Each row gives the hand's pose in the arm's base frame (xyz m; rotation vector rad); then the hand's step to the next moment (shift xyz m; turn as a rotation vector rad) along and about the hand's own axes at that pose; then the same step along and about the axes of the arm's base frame.
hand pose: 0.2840 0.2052 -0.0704 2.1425 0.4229 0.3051
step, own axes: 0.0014 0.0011 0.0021 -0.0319 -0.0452 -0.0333
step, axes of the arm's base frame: 0.0023 -0.0016 -0.0002 -0.0497 0.0358 -0.0205
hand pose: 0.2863 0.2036 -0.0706 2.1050 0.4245 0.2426
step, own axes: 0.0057 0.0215 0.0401 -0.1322 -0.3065 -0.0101
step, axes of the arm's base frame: 0.0230 -0.0395 -0.0034 -0.1877 0.1083 -0.2541
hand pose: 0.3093 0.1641 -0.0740 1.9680 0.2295 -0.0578
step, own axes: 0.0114 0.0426 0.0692 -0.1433 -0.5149 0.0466
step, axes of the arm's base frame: 0.0237 -0.0780 0.0093 -0.2340 0.1344 -0.4637
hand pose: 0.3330 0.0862 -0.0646 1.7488 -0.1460 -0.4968
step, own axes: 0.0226 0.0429 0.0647 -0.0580 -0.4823 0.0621
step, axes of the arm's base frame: 0.0014 -0.0768 0.0252 -0.1581 0.0818 -0.4562
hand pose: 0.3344 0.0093 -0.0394 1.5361 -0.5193 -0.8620
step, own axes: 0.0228 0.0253 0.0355 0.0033 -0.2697 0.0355
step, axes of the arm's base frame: -0.0092 -0.0439 0.0201 -0.0669 0.0184 -0.2631
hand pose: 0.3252 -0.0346 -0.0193 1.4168 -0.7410 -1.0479
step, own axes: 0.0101 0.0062 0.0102 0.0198 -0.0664 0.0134
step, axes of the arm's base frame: -0.0044 -0.0142 0.0050 -0.0131 -0.0145 -0.0678
